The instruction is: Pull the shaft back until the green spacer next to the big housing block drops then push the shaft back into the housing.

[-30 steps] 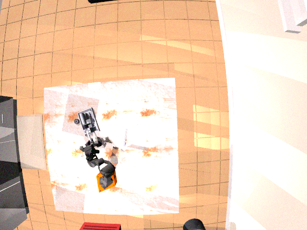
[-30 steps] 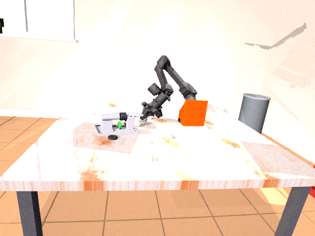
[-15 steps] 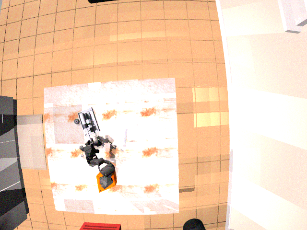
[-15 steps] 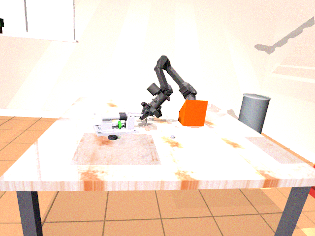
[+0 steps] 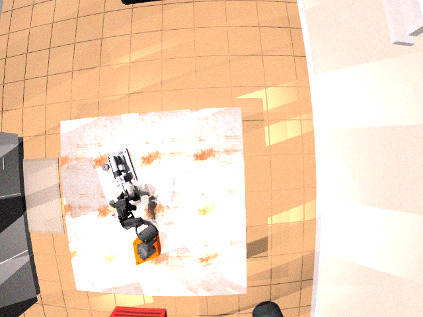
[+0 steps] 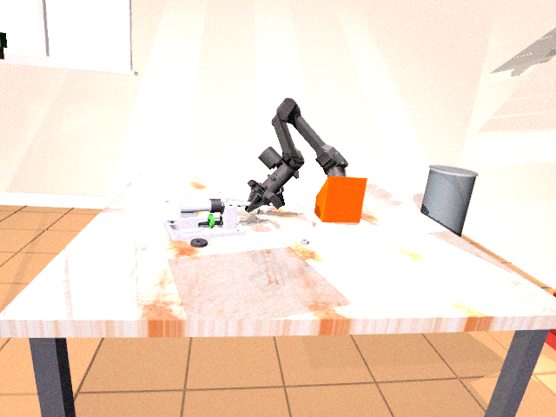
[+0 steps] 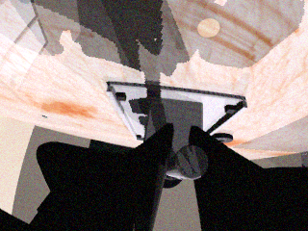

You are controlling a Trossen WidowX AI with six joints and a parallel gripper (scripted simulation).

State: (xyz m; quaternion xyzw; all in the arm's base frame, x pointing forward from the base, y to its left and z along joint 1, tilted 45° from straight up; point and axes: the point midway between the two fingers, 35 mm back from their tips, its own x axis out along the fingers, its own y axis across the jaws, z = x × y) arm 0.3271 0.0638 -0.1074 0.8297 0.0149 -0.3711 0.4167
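The green spacer lies 110 mm ahead of my gripper tip, 40 mm to the left of it and 30 mm below it. The rest, counted from my gripper tip: black ring 140 mm ahead, 170 mm to the left, 50 mm below.
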